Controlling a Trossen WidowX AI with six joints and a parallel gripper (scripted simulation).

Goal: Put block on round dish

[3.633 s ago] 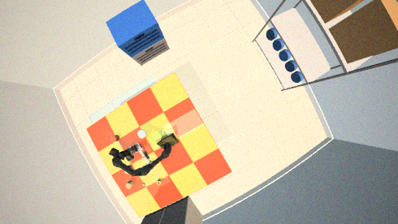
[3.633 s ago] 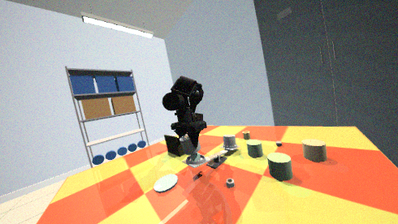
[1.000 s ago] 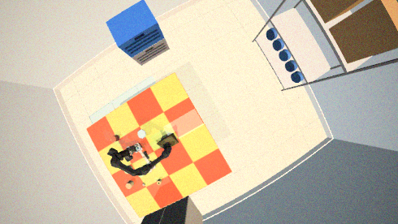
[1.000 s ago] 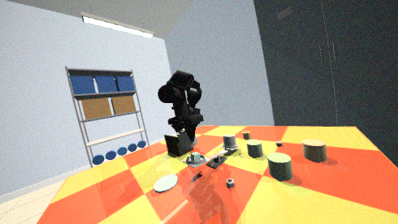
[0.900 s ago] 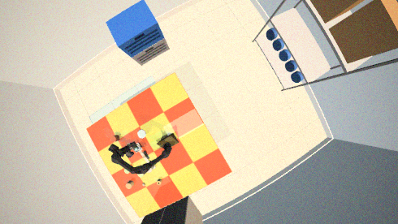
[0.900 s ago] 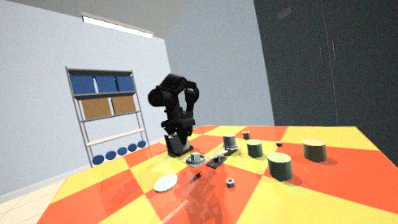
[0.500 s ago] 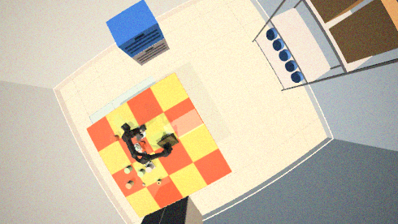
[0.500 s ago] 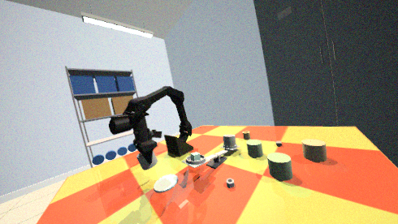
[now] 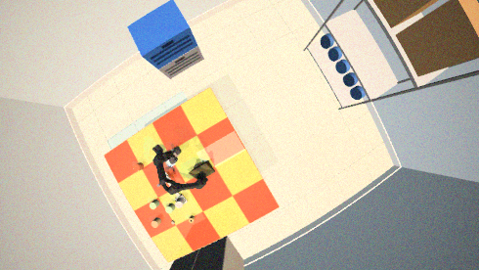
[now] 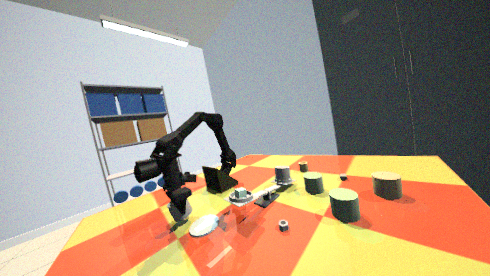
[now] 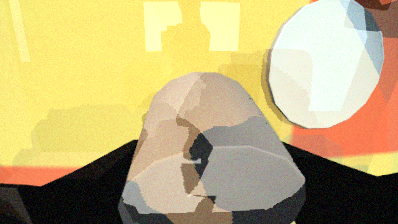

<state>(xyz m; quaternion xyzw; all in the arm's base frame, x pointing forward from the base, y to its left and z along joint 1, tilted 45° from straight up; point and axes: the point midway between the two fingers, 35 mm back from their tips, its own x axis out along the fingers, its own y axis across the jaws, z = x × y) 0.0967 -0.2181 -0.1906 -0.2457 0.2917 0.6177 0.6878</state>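
Now: gripper tip 2 cm to the left of the cup and 1 cm below it. The rest, counted from my gripper tip: balance beam: 26 cm to the left, 22 cm ahead, 2 cm below; round pale dish: 10 cm ahead, 4 cm below, 3 cm to the left; pale green block: 20 cm ahead, 14 cm to the left, 4 cm above.
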